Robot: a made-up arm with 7 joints. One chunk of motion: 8 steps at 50 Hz.
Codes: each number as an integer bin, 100 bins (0 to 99) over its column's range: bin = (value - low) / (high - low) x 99, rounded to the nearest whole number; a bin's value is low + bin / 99 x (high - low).
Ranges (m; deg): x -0.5..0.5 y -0.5..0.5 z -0.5..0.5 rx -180..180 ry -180..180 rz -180..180
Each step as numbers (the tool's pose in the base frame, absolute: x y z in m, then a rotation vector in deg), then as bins.
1 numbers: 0.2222 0.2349 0.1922 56.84 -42.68 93.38
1 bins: 71 73 69 65 38 75
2 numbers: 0.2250 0.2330 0.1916 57.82 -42.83 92.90
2 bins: 72 73 68 65 38 75
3 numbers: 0.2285 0.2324 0.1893 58.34 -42.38 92.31
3 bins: 72 73 68 66 38 75
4 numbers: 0.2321 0.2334 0.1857 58.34 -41.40 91.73
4 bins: 72 73 68 66 38 75
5 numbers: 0.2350 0.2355 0.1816 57.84 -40.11 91.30
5 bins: 73 73 67 65 38 75
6 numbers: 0.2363 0.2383 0.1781 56.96 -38.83 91.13
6 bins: 73 73 67 65 39 75
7 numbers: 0.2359 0.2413 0.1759 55.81 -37.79 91.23
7 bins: 73 73 67 65 39 75
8 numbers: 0.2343 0.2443 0.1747 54.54 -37.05 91.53
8 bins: 73 74 67 64 39 75
